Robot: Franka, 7 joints.
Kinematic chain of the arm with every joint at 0, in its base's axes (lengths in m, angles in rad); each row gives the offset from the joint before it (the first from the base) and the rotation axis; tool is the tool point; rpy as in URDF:
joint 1: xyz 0 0 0.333 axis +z
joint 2: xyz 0 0 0 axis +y
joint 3: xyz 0 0 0.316 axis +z
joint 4: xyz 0.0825 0 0 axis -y
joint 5: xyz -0.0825 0 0.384 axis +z
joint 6: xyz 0 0 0 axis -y
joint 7: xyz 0.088 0 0 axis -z
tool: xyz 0 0 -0.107 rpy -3.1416 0 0
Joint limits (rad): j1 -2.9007..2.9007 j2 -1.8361..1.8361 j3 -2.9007..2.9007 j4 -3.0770..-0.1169 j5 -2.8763..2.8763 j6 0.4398..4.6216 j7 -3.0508..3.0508
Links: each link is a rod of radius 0.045 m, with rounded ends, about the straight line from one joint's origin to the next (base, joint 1, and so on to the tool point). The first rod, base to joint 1, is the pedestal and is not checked.
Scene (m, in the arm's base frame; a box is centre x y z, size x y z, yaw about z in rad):
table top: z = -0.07
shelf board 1: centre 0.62 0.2 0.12 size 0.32 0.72 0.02 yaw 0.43
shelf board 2: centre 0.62 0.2 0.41 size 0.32 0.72 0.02 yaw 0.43
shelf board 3: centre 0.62 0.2 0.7 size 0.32 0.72 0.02 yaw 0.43
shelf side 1: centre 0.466 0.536 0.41 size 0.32 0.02 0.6 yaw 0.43
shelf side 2: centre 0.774 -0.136 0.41 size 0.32 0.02 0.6 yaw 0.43
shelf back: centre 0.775 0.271 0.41 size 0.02 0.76 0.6 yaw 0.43
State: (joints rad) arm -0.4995 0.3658 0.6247 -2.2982 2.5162 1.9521 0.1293
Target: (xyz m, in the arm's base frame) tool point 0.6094 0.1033 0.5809
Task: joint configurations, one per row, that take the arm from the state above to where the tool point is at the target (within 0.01 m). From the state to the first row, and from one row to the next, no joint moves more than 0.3 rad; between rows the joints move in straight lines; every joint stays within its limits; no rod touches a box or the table.
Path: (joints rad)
1: -0.5153 0.0806 0.5702 -2.5850 2.4885 1.9506 0.1293
2: -0.5311 -0.2047 0.5158 -2.8719 2.4608 1.9491 0.1293
3: -0.5192 -0.4805 0.4181 -2.7515 2.4766 1.9092 0.1293
4: -0.5072 -0.7562 0.3205 -2.6311 2.4924 1.8694 0.1293
5: -0.5089 -0.4803 0.4235 -2.3940 2.5103 1.8710 0.1293
6: -0.5106 -0.2044 0.5265 -2.1568 2.5282 1.8726 0.1293
7: -0.5123 0.0715 0.6294 -1.9197 2.5461 1.8743 0.1293

